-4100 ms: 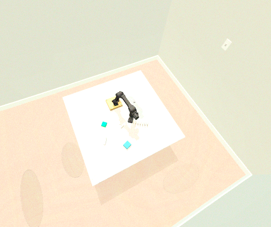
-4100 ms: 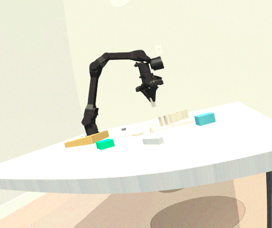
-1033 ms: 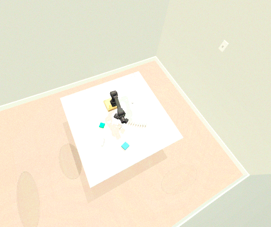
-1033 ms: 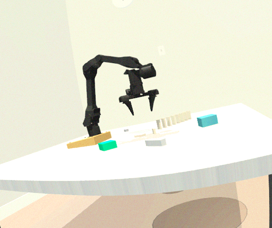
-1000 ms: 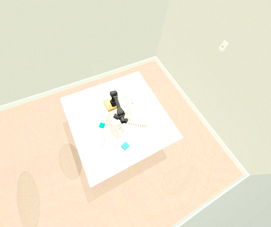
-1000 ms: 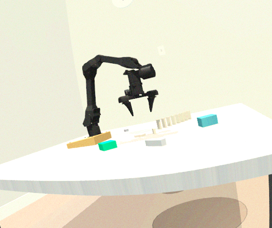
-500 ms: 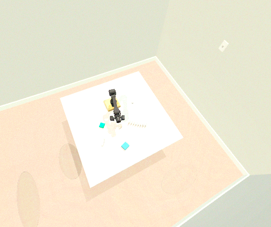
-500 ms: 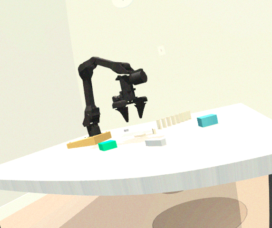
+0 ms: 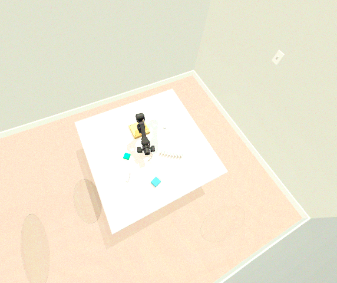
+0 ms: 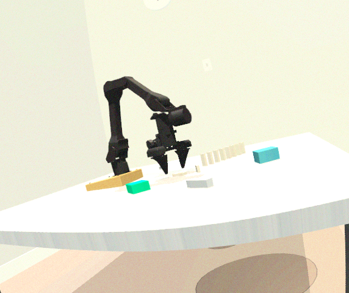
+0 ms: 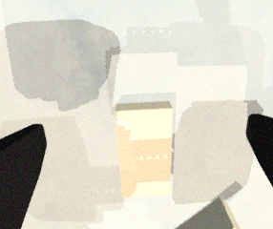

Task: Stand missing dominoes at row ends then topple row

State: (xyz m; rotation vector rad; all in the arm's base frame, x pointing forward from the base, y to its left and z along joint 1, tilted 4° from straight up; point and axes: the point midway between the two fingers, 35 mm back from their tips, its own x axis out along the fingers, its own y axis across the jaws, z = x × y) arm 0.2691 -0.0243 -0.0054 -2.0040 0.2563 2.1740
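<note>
My gripper tip is now 20 mm past the green block and 210 mm to the left of it. From my gripper tip the other things lie so: small grey piece (240 mm behind, 300 mm to the left, 10 mm below); then pale grey block (210 mm ahead, 260 mm to the right, 10 mm below); then cyan block (350 mm ahead, 10 mm to the right).
</note>
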